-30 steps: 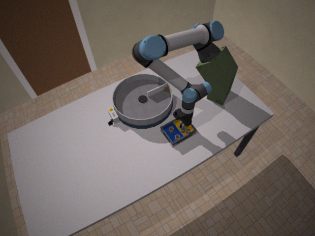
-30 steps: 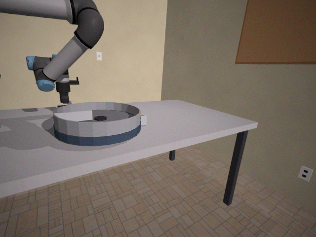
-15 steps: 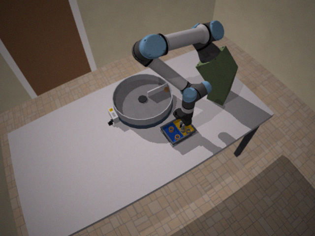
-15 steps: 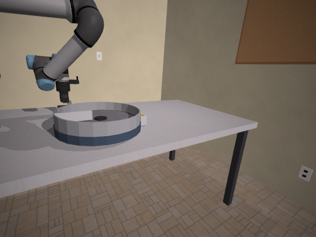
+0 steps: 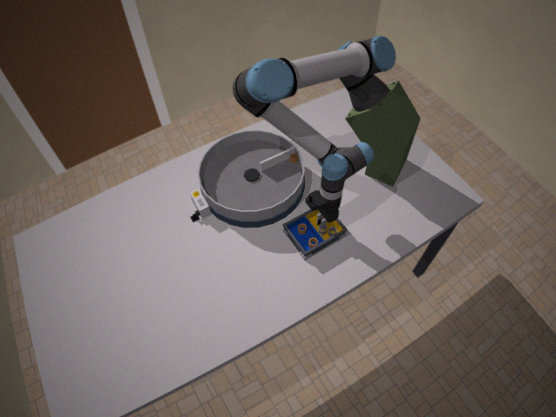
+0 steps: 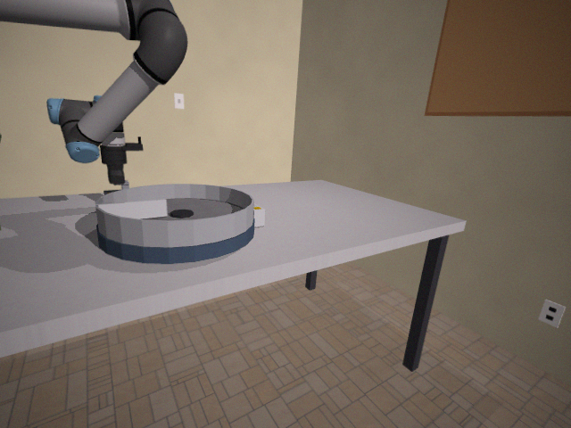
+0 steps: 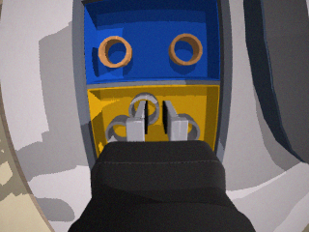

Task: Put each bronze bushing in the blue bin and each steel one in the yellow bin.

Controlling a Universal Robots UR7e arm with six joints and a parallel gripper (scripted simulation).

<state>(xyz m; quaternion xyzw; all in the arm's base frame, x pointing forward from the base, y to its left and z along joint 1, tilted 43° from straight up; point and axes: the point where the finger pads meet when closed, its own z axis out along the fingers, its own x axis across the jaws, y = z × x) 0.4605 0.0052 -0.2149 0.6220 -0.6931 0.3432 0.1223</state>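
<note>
My gripper is now 30 mm short of the blue bin and 20 mm above it. Also, from my hand: grey turntable (350 mm to the right, 40 mm ahead).
</note>
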